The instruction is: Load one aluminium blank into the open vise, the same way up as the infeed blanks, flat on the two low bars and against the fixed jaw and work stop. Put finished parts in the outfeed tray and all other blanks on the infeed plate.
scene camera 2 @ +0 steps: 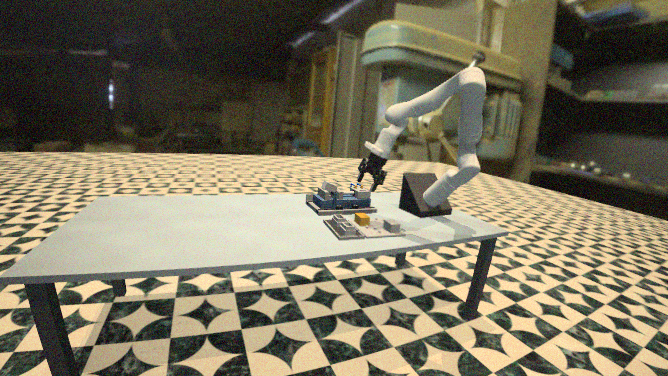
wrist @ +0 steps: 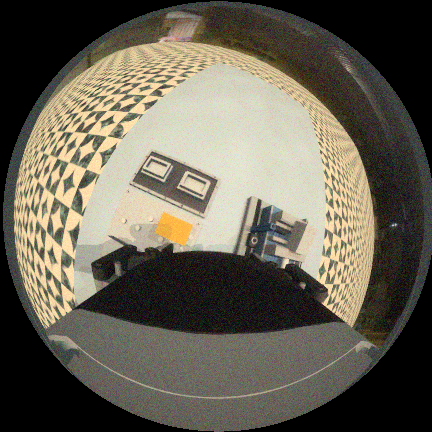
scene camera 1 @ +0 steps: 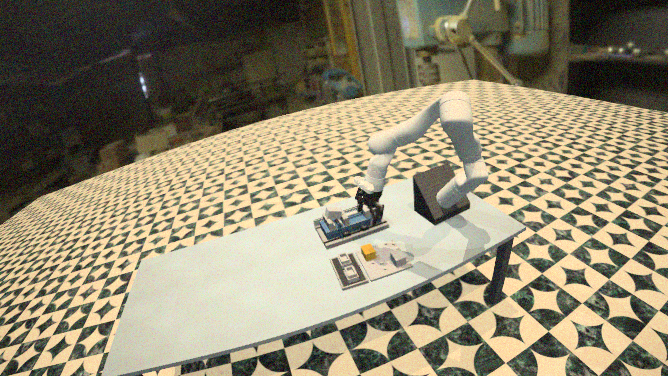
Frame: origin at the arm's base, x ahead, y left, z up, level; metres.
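Seen in the pictures: gripper, fingertip midpoint: (scene camera 2: pixel 364 186) (scene camera 1: pixel 365 218); arm's base, origin of the base link: (scene camera 2: pixel 430 198) (scene camera 1: pixel 445 199).
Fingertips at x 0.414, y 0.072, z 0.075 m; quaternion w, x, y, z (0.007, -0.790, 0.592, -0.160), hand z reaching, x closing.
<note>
Pixels of each thing's top centre, then the offset from my fingertips to it. Level surfaces: height alone.
- blue vise, middle of its top: (wrist: pixel 291 268) (scene camera 1: pixel 348 210) (scene camera 2: pixel 342 188) dy -0.186, dx +0.025, dz -0.053 m
- orange block, middle of its top: (wrist: pixel 173 228) (scene camera 1: pixel 367 248) (scene camera 2: pixel 362 215) dy +0.052, dx +0.021, dz -0.109 m
- grey block, middle of its top: (wrist: pixel 114 251) (scene camera 1: pixel 397 254) (scene camera 2: pixel 392 221) dy +0.142, dx -0.069, dz -0.109 m
- pale infeed plate, middle of its top: (wrist: pixel 145 240) (scene camera 1: pixel 383 258) (scene camera 2: pixel 375 226) dy +0.096, dx -0.023, dz -0.144 m
- pale table, its level: dz -0.153 m
My gripper (scene camera 1: pixel 370 213) (scene camera 2: pixel 367 185) (wrist: pixel 210 257) is open and empty, tilted, above and near the right end of the blue vise (scene camera 1: pixel 345 230) (scene camera 2: pixel 345 203) (wrist: pixel 271 226). In scene camera 1 it hides part of that end. Whether a blank lies between the jaws cannot be told. An orange block (scene camera 1: pixel 368 252) (scene camera 2: pixel 362 219) (wrist: pixel 173 229) and a grey block (scene camera 1: pixel 398 258) (scene camera 2: pixel 392 226) sit on the pale infeed plate (scene camera 1: pixel 381 271) (scene camera 2: pixel 370 233) (wrist: pixel 121 216). The dark outfeed tray (scene camera 1: pixel 349 285) (wrist: pixel 175 181) holds two pale rectangular pieces with recessed tops.
The vise stands on a base plate on the pale table (scene camera 1: pixel 225 290) (scene camera 2: pixel 190 230) (wrist: pixel 225 120), behind the tray and infeed plate. The dark wedge-shaped robot mount (scene camera 1: pixel 425 200) (scene camera 2: pixel 414 197) stands at the table's right end. Small pale pegs rise from the infeed plate.
</note>
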